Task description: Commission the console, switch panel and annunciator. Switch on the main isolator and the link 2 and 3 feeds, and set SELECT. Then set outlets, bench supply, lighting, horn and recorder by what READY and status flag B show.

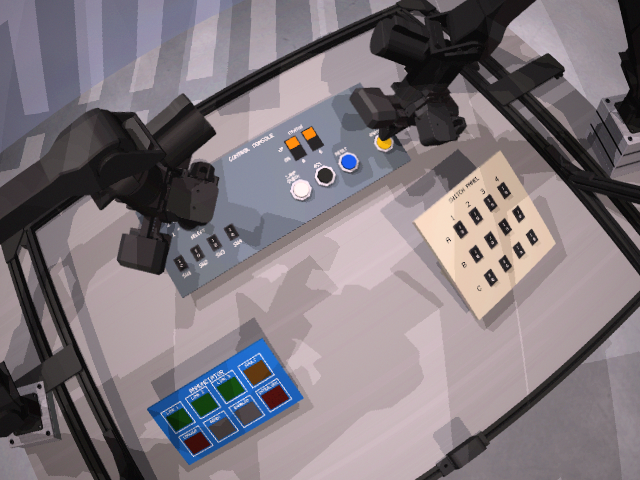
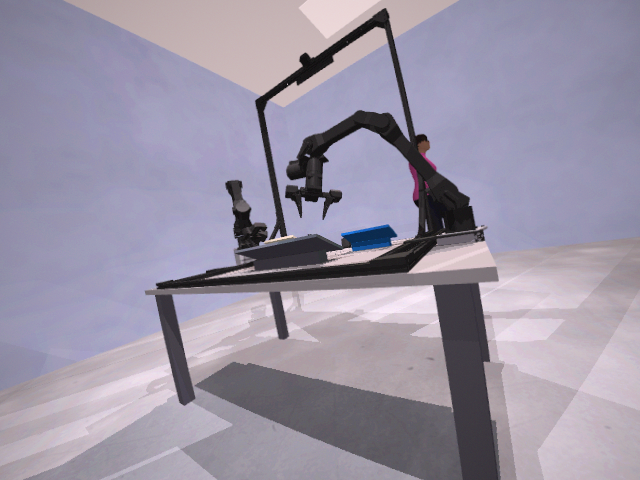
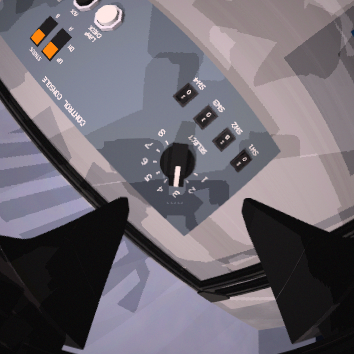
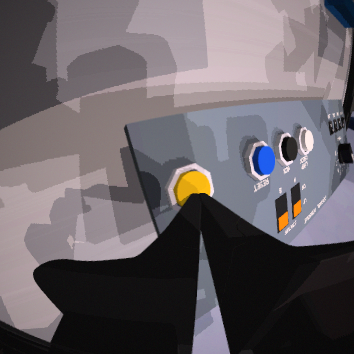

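Where they show: left gripper, between the fingertips: (image 2: 312, 218) (image 3: 185, 204); right gripper, between the fingertips: (image 1: 381, 138) (image 4: 197, 199); left arm's base, origin of its link: (image 1: 25, 414) (image 2: 461, 230); right arm's base, origin of its link: (image 1: 635, 116).
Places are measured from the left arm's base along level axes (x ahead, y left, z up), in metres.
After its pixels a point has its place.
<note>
The grey console (image 1: 268, 206) @(y 0.196, x 0.504, z 0.027 m) (image 2: 289, 245) @(y 0.255, x 0.439, z 0.048 m) (image 3: 120, 95) @(y 0.230, x 0.472, z 0.045 m) (image 4: 225, 130) @(y 0.207, x 0.670, z 0.015 m) has a black SELECT knob (image 3: 177, 162) @(y 0.204, x 0.389, z 0.064 m) whose white line points at 3. Status flags A (image 3: 56, 44) @(y 0.265, x 0.567, z 0.050 m) and B (image 3: 44, 31) @(y 0.271, x 0.595, z 0.050 m) both show orange at the UP end. My right gripper (image 1: 384, 135) @(y 0.244, x 0.700, z 0.035 m) (image 4: 197, 199) @(y 0.244, x 0.700, z 0.035 m) is shut and empty, its tips at the edge of the yellow ENABLE button (image 1: 383, 143) @(y 0.237, x 0.700, z 0.032 m) (image 4: 191, 185) @(y 0.236, x 0.704, z 0.031 m); contact is unclear. My left gripper (image 2: 312, 217) @(y 0.188, x 0.377, z 0.120 m) (image 3: 185, 204) @(y 0.188, x 0.377, z 0.120 m) is open and empty above the knob end. The blue annunciator (image 1: 297, 395) @(y -0.083, x 0.459, z 0.012 m) (image 2: 369, 237) @(y -0.077, x 0.363, z 0.017 m) has dark green LINE tiles and a grey READY tile (image 1: 221, 427) @(y -0.099, x 0.344, z 0.021 m). The cream switch panel (image 1: 439, 235) @(y 0.046, x 0.707, z 0.073 m) has small rockers, settings unclear.
Blue RESET (image 1: 348, 162) @(y 0.221, x 0.637, z 0.035 m) (image 4: 263, 160) @(y 0.222, x 0.643, z 0.035 m), black ACK (image 1: 325, 175) @(y 0.211, x 0.598, z 0.035 m) (image 4: 288, 148) @(y 0.212, x 0.605, z 0.034 m) and white LAMP CHECK (image 1: 300, 189) @(y 0.202, x 0.556, z 0.035 m) (image 3: 108, 17) @(y 0.202, x 0.551, z 0.035 m) buttons stand along the console. Rockers SW1 (image 1: 180, 263) @(y 0.155, x 0.352, z 0.027 m) (image 3: 242, 160) @(y 0.153, x 0.352, z 0.027 m) to SW4 (image 1: 231, 231) @(y 0.177, x 0.441, z 0.028 m) (image 3: 185, 94) @(y 0.176, x 0.440, z 0.027 m) line its other end. A black frame surrounds the table.
</note>
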